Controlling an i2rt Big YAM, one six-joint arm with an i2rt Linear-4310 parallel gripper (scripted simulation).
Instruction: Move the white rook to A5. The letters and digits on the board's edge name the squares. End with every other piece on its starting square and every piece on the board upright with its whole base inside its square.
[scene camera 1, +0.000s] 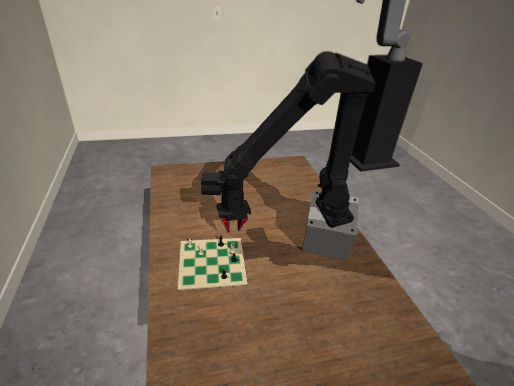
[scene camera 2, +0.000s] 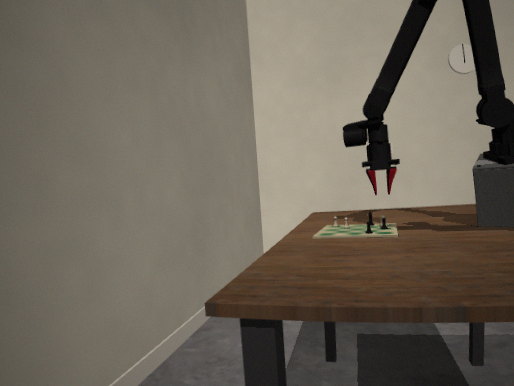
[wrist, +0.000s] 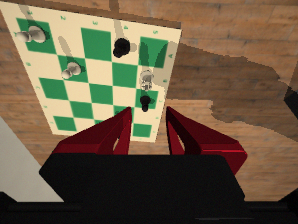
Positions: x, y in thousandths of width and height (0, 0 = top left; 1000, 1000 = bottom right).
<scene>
My gripper shows in scene camera 1 (454, 597), in scene camera 2 (744, 504) and in the wrist view (498, 498).
</scene>
